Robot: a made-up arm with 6 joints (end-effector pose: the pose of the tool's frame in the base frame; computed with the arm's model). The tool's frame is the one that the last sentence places. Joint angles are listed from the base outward.
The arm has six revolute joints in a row. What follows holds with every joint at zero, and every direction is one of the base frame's. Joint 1 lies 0.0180 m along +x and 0.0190 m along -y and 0.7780 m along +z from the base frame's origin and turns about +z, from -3.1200 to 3.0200 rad. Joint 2 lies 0.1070 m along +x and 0.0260 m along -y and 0.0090 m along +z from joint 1 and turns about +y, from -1.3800 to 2.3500 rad. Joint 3 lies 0.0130 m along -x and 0.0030 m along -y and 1.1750 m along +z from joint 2 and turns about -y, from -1.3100 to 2.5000 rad. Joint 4 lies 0.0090 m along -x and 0.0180 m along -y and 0.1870 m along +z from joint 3 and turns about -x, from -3.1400 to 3.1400 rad. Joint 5 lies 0.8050 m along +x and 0.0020 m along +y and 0.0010 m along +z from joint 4 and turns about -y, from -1.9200 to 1.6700 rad. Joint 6 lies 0.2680 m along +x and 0.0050 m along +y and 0.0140 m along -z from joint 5 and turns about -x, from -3.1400 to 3.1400 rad. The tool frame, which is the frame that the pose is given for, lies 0.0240 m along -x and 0.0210 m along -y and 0.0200 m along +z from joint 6; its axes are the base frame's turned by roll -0.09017, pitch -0.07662 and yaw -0.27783 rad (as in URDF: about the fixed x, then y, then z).
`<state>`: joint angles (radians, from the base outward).
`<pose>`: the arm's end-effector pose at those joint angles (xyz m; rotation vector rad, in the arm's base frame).
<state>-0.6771 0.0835 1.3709 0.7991 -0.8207 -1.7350</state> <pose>0.2077 -0.4272 2.8707 0.9825 -1.1580 -0.9764</pose>
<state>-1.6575 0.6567 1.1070 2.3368 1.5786 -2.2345</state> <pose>0.0092 -1.5856 2.1023 0.0326 0.6440 -0.7223</pose>
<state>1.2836 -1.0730 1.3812 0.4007 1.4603 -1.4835</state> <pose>-0.5392 -1.7892 1.5600 -0.7071 1.9813 -0.8966</pose>
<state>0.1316 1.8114 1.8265 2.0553 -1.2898 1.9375</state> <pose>2.1444 -0.0093 0.7992 2.1266 -1.1751 -0.0919</pose>
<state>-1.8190 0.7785 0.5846 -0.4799 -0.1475 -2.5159</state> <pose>-0.4637 -1.9174 1.5561 -2.1844 1.8974 0.5804</pose>
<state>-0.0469 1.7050 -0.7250 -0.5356 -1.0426 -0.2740</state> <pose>0.5949 -0.0019 0.0451 -0.2003 -2.6755 0.6276</pose>
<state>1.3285 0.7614 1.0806 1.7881 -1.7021 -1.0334</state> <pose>0.6525 1.4023 2.1252 -0.3181 -0.1906 -0.7302</pose>
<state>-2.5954 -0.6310 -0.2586 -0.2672 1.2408 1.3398</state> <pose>-0.0757 0.0274 2.4337 1.5528 -0.3427 1.6066</pose>
